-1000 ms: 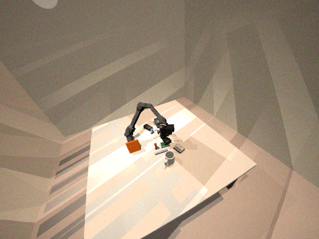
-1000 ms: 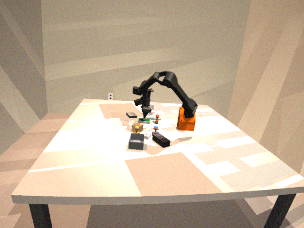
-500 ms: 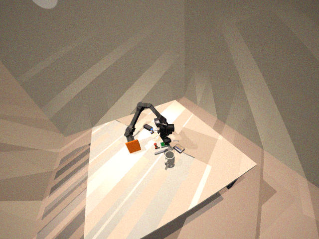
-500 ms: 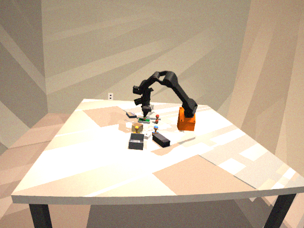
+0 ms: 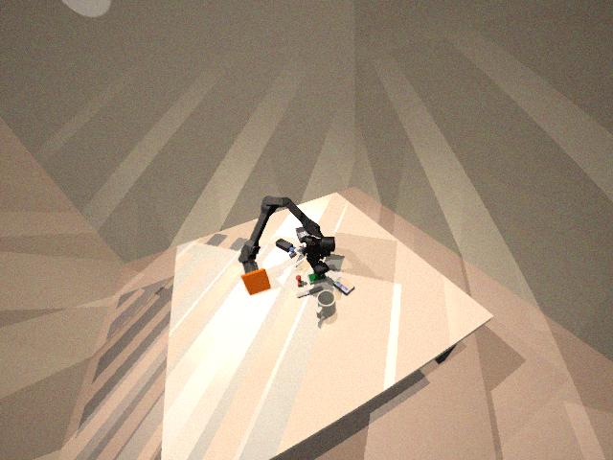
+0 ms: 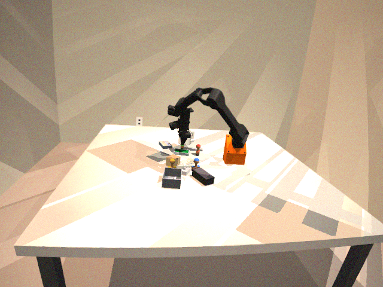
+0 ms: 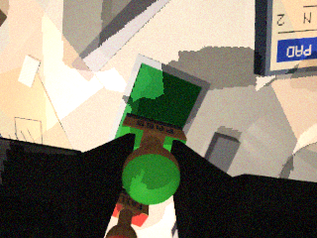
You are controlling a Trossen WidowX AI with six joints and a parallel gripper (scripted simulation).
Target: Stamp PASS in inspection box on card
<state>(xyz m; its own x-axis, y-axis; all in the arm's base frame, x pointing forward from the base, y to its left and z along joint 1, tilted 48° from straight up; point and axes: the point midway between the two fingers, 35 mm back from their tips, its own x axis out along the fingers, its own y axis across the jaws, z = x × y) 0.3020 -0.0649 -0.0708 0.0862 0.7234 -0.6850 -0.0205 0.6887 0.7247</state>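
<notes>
My gripper tip is now 50 mm above the green ink pad. Also, from my gripper tip: red-knobbed stamp: 100 mm behind, 10 mm to the left, 40 mm below; grey bar: 70 mm behind, 60 mm to the right, 50 mm below; green-knobbed stamp: right at my gripper tip.
</notes>
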